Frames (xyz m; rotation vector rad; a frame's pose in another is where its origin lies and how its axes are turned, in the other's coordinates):
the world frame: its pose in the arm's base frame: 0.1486 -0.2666 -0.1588 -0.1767 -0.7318 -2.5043
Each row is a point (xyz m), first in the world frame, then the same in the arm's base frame.
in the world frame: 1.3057 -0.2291 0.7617
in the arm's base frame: -1.1027 -0.2779 0.7197
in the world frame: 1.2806 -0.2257 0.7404
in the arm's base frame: -1.0790 -0.2805 0.6967
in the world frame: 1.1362 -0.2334 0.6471
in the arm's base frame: -0.9575 -0.2604 0.5765
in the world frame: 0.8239 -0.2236 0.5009
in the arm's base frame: -0.6822 -0.2061 0.3758
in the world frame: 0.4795 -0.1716 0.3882
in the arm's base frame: -0.3583 -0.1500 0.2148
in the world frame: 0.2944 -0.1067 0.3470
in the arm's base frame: -0.1655 -0.1361 0.1618
